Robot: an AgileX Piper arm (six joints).
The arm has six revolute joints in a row. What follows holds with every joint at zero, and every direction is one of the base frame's.
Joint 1 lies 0.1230 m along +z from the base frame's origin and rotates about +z.
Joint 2 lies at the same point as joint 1 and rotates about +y.
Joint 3 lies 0.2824 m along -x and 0.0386 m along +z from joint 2 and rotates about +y.
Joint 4 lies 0.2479 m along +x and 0.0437 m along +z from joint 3 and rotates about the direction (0.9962, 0, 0.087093).
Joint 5 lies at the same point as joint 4 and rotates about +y.
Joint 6 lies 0.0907 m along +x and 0.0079 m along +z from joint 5 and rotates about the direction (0.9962, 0, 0.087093).
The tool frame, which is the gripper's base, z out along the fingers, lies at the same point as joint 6; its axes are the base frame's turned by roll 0.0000, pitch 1.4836 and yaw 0.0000 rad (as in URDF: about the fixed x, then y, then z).
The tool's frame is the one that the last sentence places.
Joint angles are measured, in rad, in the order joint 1, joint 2, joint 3, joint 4, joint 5, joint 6. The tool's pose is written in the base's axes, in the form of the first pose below.
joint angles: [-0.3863 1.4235 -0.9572 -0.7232 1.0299 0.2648]
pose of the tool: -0.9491 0.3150 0.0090 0.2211; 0.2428 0.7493 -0.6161 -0.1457; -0.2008 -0.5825 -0.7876 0.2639; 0 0 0 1
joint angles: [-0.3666 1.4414 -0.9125 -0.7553 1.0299 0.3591]
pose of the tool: -0.9403 0.3395 -0.0252 0.2198; 0.2811 0.7327 -0.6198 -0.1417; -0.1920 -0.5899 -0.7843 0.2493; 0 0 0 1
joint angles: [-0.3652 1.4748 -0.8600 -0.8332 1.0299 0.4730]
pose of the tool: -0.9311 0.3553 -0.0821 0.2158; 0.3208 0.6909 -0.6478 -0.1444; -0.1734 -0.6296 -0.7573 0.2316; 0 0 0 1
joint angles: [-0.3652 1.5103 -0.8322 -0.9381 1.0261 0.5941]
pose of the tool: -0.9222 0.3714 -0.1076 0.2161; 0.3363 0.6330 -0.6973 -0.1499; -0.1909 -0.6792 -0.7087 0.2212; 0 0 0 1
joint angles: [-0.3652 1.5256 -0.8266 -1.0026 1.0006 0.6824]
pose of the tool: -0.9105 0.4049 -0.0837 0.2200; 0.3334 0.5995 -0.7276 -0.1533; -0.2445 -0.6904 -0.6808 0.2188; 0 0 0 1
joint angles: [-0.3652 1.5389 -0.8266 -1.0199 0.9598 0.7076]
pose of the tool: -0.9101 0.4116 -0.0491 0.2251; 0.3146 0.6087 -0.7284 -0.1541; -0.2699 -0.6783 -0.6834 0.2153; 0 0 0 1
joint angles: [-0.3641 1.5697 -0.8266 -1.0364 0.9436 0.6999]
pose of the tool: -0.9256 0.3754 -0.0485 0.2295; 0.2904 0.6220 -0.7272 -0.1554; -0.2428 -0.6872 -0.6847 0.2076; 0 0 0 1
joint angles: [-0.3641 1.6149 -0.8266 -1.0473 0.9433 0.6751]
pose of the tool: -0.9457 0.3164 -0.0744 0.2332; 0.2700 0.6371 -0.7219 -0.1572; -0.1811 -0.7028 -0.6880 0.1958; 0 0 0 1
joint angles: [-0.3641 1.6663 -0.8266 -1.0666 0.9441 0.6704]
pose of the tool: -0.9585 0.2659 -0.1024 0.2368; 0.2559 0.6452 -0.7199 -0.1593; -0.1254 -0.7163 -0.6865 0.1826; 0 0 0 1
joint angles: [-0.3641 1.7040 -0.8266 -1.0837 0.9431 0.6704]
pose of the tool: -0.9658 0.2298 -0.1200 0.2393; 0.2441 0.6500 -0.7197 -0.1609; -0.0873 -0.7244 -0.6839 0.1728; 0 0 0 1
